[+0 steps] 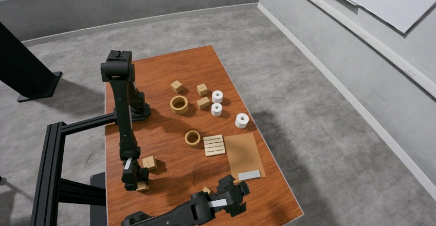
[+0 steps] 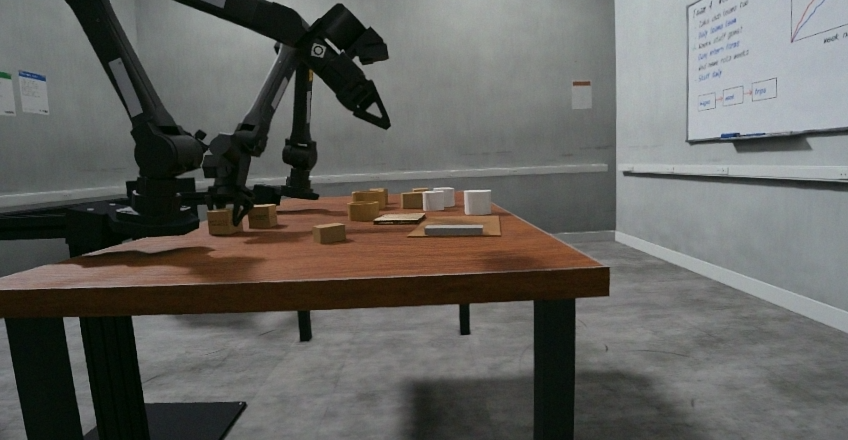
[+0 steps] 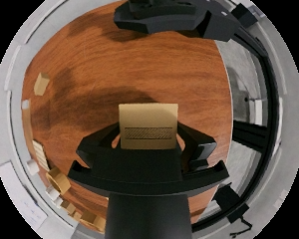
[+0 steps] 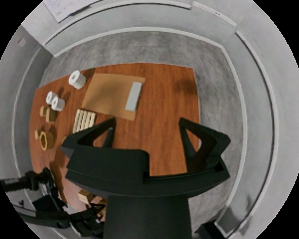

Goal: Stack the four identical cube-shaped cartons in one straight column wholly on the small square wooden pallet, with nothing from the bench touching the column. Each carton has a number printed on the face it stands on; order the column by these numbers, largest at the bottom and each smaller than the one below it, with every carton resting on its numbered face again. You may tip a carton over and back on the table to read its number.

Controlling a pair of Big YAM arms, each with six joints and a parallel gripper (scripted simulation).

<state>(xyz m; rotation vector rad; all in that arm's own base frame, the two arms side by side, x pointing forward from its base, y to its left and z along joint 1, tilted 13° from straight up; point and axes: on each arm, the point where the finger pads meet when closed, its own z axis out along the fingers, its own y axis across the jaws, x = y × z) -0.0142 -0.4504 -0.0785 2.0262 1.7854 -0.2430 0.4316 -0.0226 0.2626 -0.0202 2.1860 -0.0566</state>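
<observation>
Now: left hand 43 cm short of the wooden pallet, 15 cm to the right of it and 2 cm above it.
</observation>
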